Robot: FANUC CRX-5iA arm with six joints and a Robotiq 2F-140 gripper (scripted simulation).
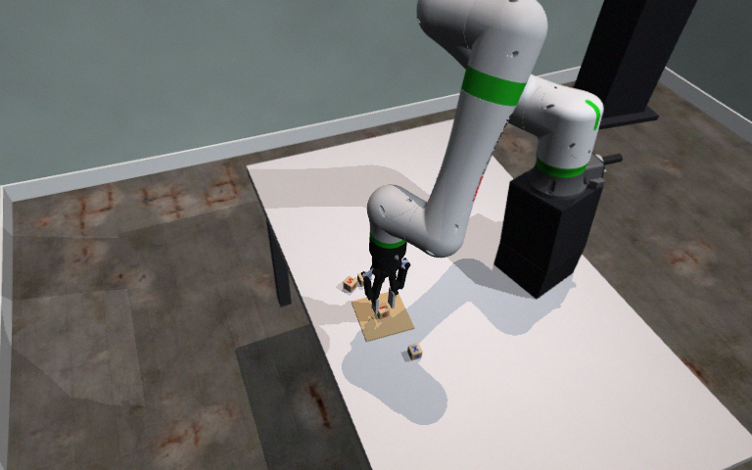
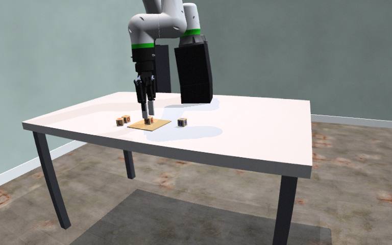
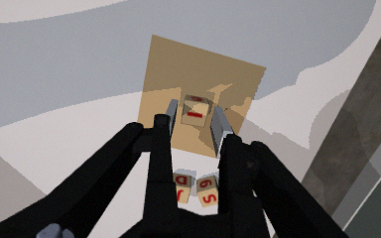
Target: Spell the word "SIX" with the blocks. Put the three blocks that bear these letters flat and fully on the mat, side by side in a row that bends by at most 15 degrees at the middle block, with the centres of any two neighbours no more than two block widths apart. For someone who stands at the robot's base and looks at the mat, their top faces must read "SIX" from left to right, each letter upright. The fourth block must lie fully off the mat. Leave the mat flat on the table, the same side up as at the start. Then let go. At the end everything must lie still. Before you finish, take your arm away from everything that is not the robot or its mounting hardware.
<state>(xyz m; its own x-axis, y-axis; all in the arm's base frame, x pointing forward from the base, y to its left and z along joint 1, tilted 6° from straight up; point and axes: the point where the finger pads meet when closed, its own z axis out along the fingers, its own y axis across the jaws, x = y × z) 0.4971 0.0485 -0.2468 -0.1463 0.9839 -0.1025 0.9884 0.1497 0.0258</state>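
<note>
Right now the block is 50 mm below my hand. From my hand the other things lie so: tan mat 60 mm below.
</note>
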